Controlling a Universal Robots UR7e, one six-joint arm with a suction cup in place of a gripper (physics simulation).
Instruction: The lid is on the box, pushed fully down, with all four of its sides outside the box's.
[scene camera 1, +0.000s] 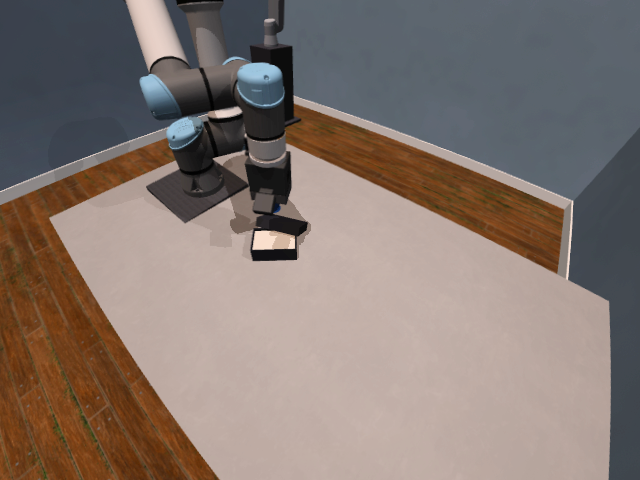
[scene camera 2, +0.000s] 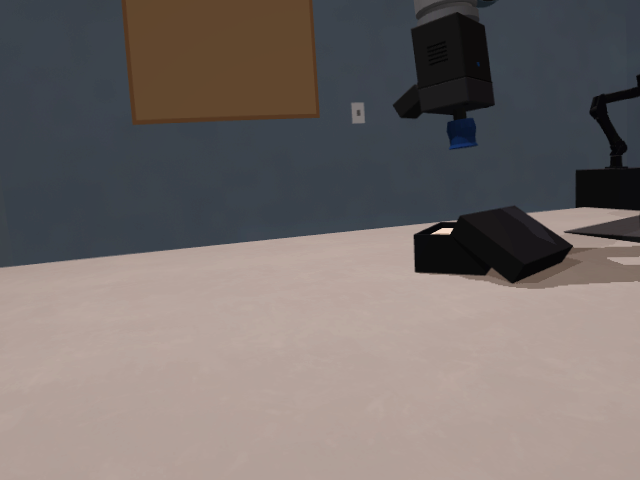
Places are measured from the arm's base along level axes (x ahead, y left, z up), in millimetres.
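Pixels of known places: hand, tool point: (scene camera 2: 463, 147); arm's base, link origin: (scene camera 1: 203, 183).
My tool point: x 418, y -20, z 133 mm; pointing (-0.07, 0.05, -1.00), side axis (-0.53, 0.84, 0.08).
Observation:
Ahead of a thing's pixels: the offset from my tool point to its top centre. Level surfaces: height alone.
The black box @[dx +1, dy -11, dz -103 mm] (scene camera 1: 274, 254) (scene camera 2: 444, 256) stands upright on the pale mat, its light inside showing. The black lid @[dx -32, dy +53, dz -80 mm] (scene camera 1: 281, 224) (scene camera 2: 509, 237) is off the box's top. It leans tilted against the box's side nearer the robot's base, one end raised at the box's rim and the other low at the mat. Its closed face is up. My suction cup (scene camera 1: 277, 208) (scene camera 2: 461, 134) is blue, points down and hangs in the air above the lid and box, apart from both. It holds nothing. In scene camera 1 the cup is mostly hidden behind the gripper's camera.
The robot's base stands on a dark ribbed plate (scene camera 1: 186, 210) behind the lid. A black pedestal (scene camera 1: 285, 82) (scene camera 2: 604, 188) stands farther back, with an arm on it. The pale mat @[dz -151 mm] (scene camera 1: 361, 335) (scene camera 2: 258, 361) reaches to the wood floor and walls.

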